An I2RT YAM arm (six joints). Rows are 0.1 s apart.
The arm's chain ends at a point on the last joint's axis. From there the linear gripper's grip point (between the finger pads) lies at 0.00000 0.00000 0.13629 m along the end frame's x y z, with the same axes.
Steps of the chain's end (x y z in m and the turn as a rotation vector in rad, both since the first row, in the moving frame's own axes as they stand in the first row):
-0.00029, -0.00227, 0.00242, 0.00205, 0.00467, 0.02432
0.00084, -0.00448, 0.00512, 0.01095, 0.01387, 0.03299
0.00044, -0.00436, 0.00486, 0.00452, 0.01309, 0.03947
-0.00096, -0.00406, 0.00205, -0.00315, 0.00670, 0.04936
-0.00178, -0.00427, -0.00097, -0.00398, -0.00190, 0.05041
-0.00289, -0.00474, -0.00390, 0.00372, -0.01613, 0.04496
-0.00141, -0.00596, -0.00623, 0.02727, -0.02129, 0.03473
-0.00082, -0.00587, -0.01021, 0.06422, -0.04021, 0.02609
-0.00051, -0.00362, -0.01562, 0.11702, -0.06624, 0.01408
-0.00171, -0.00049, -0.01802, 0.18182, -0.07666, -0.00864
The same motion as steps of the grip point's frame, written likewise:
0.00035, -0.00254, 0.00242, 0.00205, 0.00467, 0.02432
0.00275, -0.00594, 0.00510, 0.01095, 0.01387, 0.03299
0.00224, -0.00494, 0.00485, 0.00452, 0.01309, 0.03947
-0.00006, -0.00361, 0.00205, -0.00315, 0.00670, 0.04936
-0.00205, -0.00373, -0.00097, -0.00398, -0.00190, 0.05041
-0.00508, -0.00530, -0.00392, 0.00372, -0.01613, 0.04496
-0.00425, -0.00973, -0.00631, 0.02727, -0.02129, 0.03473
-0.00618, -0.01468, -0.01060, 0.06422, -0.04021, 0.02609
-0.00940, -0.01958, -0.01685, 0.11702, -0.06624, 0.01408
-0.01220, -0.02506, -0.02066, 0.18182, -0.07666, -0.00864

